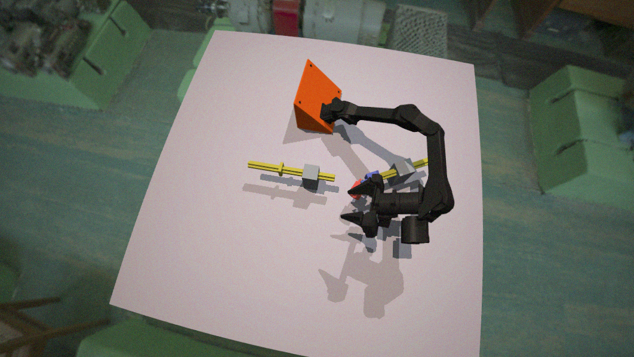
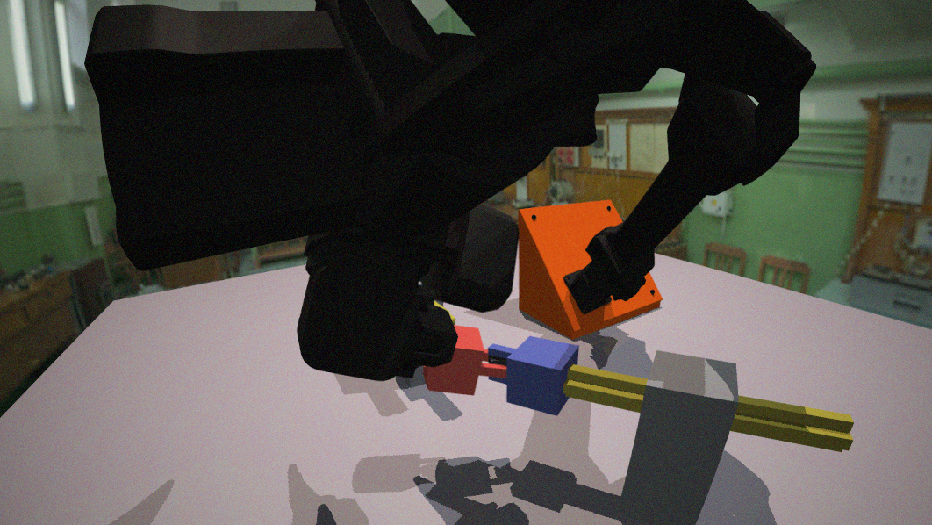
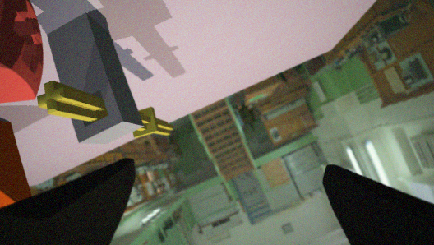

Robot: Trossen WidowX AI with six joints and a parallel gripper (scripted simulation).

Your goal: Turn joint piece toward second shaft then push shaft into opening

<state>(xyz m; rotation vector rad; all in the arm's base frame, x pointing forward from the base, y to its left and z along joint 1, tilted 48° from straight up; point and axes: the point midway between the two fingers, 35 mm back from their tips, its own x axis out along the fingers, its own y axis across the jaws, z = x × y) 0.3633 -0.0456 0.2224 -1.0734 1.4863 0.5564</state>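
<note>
Now: the red joint piece 90 mm below my gripper tip, 70 mm behind it and 40 mm to the left of it.
</note>
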